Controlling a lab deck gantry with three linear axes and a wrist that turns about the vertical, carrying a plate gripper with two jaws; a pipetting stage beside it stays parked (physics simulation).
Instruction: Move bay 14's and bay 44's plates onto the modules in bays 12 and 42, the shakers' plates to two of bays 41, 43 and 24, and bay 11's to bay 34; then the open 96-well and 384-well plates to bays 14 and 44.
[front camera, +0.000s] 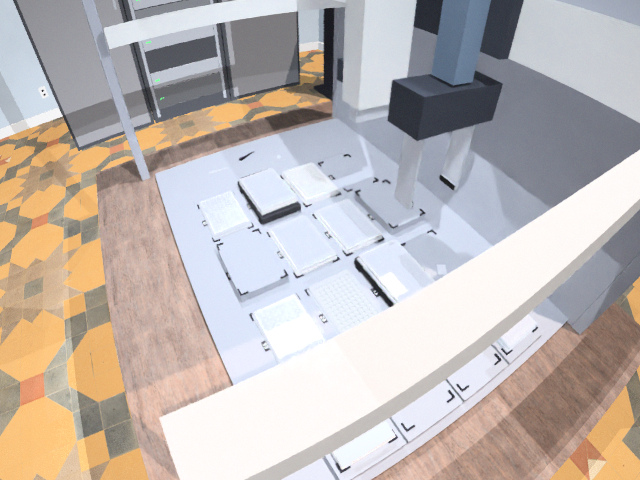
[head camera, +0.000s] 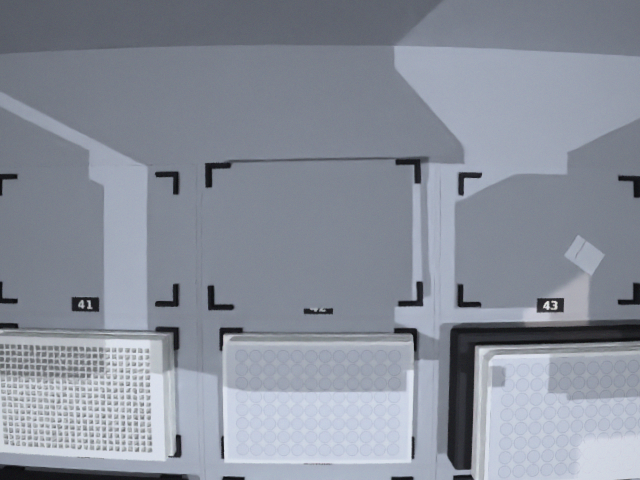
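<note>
My gripper (front camera: 426, 192) is visible. The front camera also shows a bay 12 module (front camera: 252, 265), a bay 34 (front camera: 479, 371), a bay 24 (front camera: 430, 408) and a back wall (front camera: 546, 141). From the head camera: a bay 42 module (head camera: 340, 233) and a pale square (head camera: 583, 254).
</note>
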